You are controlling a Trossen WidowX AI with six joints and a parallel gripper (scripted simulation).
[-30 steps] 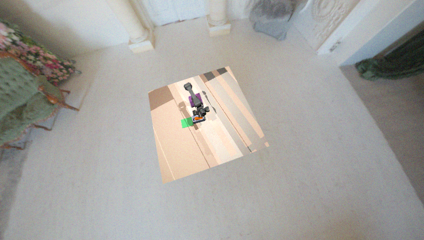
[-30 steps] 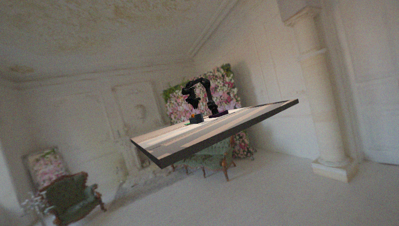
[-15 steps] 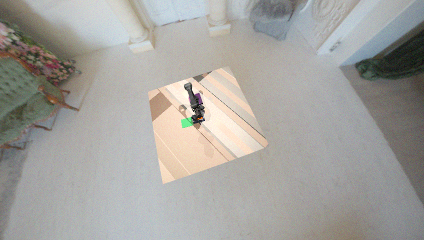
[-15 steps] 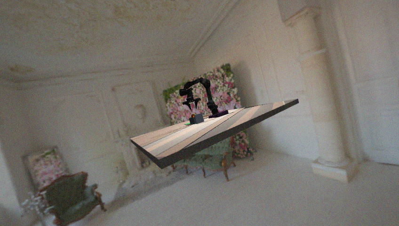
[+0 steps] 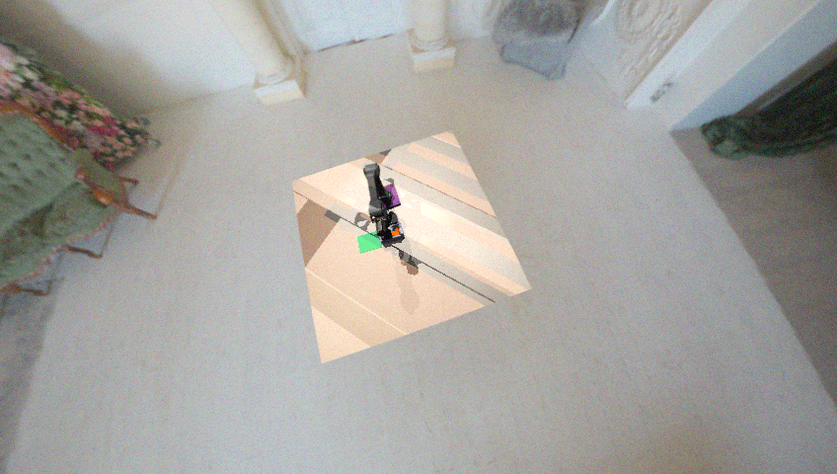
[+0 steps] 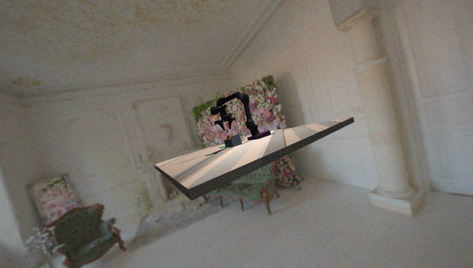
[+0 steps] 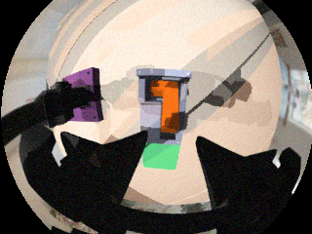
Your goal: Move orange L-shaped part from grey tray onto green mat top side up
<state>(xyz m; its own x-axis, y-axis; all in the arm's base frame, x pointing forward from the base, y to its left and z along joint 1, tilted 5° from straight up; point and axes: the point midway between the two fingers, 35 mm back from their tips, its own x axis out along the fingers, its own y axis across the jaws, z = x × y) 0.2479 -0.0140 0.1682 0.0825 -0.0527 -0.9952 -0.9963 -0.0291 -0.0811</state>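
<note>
My gripper tip is now 2 cm past the orange L-shaped part, 3 cm to the right of it and 11 cm above it. Round my gripper tip: grey tray 2 cm behind, 1 cm to the left, 16 cm below; green mat 1 cm behind, 15 cm to the right, 16 cm below.
</note>
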